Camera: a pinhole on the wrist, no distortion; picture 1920 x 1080 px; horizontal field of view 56.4 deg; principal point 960.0 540.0 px. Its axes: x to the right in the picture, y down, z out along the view. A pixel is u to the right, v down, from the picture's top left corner.
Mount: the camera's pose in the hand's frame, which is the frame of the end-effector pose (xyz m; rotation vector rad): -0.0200 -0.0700 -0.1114 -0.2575 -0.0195 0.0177
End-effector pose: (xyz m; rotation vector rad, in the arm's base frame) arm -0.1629 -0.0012 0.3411 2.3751 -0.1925 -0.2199
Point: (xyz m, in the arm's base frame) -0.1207 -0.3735 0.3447
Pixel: outside the picture
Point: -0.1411 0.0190 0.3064
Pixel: 1601.1 512.6
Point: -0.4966 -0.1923 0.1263
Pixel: 74.7 419.8
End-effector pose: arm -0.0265 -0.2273 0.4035 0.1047 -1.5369 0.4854
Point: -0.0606 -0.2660 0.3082
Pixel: 141.6 860.8
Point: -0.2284 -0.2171 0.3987
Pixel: 1147.3 944.5
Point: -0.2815 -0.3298 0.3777
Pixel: 909.9 432.1
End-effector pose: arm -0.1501 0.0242 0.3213 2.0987 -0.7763 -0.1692
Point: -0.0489 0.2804 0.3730
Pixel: behind the camera
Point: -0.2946 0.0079 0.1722
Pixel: 274.5 281.8
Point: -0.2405 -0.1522 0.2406
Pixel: 1205.7 751.3
